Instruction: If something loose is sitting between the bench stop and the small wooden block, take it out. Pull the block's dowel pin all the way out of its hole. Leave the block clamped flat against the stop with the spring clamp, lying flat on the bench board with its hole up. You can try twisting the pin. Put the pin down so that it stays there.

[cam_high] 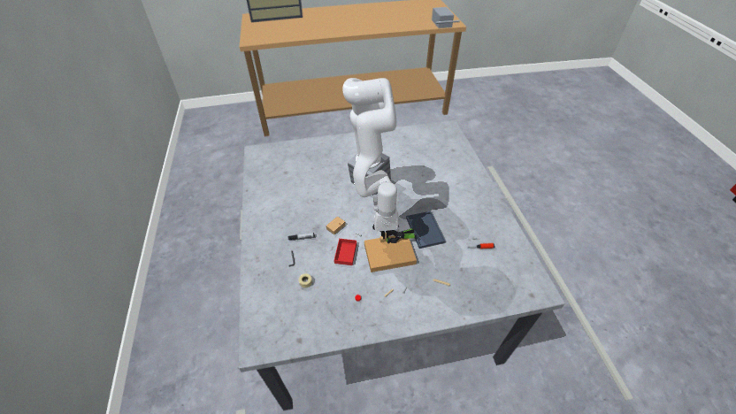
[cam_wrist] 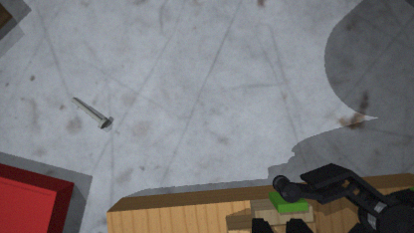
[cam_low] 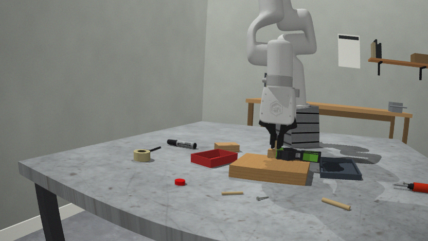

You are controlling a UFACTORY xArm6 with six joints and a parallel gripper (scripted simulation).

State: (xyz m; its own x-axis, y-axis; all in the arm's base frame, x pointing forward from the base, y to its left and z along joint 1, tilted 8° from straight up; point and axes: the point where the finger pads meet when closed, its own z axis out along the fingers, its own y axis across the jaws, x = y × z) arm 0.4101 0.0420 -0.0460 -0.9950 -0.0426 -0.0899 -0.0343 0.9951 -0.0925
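The dowel pin lies 2 cm below my hand. Also, from my hand: red tray: 4 cm ahead, 18 cm to the right, 7 cm below; then bench board: 5 cm ahead, 1 cm to the left, 6 cm below; then wooden block: 4 cm below.
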